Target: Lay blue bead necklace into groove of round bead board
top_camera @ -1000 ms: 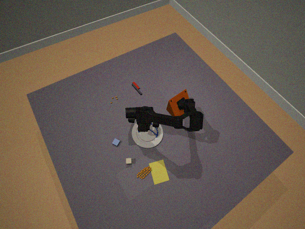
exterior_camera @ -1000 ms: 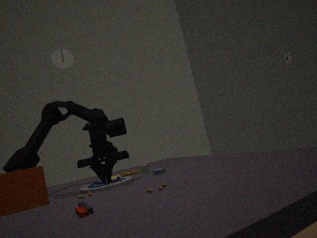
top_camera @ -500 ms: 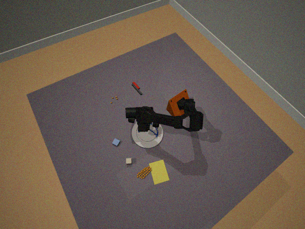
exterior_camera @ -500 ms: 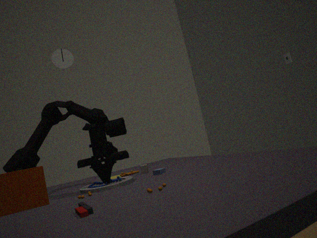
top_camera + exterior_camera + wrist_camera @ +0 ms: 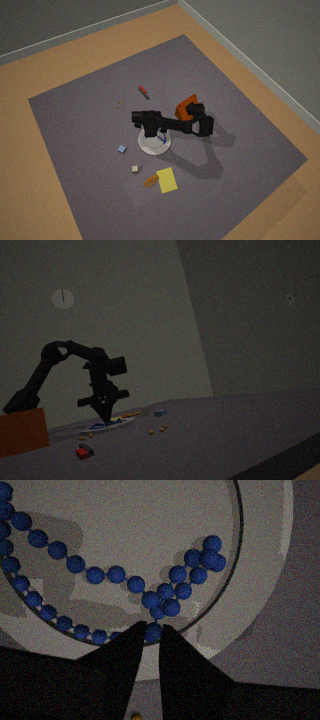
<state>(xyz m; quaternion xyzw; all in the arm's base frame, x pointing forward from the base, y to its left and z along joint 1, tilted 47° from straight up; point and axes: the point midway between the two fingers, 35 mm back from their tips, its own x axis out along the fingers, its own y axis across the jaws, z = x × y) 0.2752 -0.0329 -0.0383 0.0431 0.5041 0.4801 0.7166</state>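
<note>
Right now the round white bead board is 10 mm ahead of my gripper tip, 50 mm to the left of it and 20 mm below it. Round my gripper tip: cream cube (210 mm ahead, 130 mm to the left, 10 mm below); yellow sheet (110 mm ahead, 280 mm to the left, 20 mm below); light blue cube (210 mm ahead, 20 mm to the right, 20 mm below).
</note>
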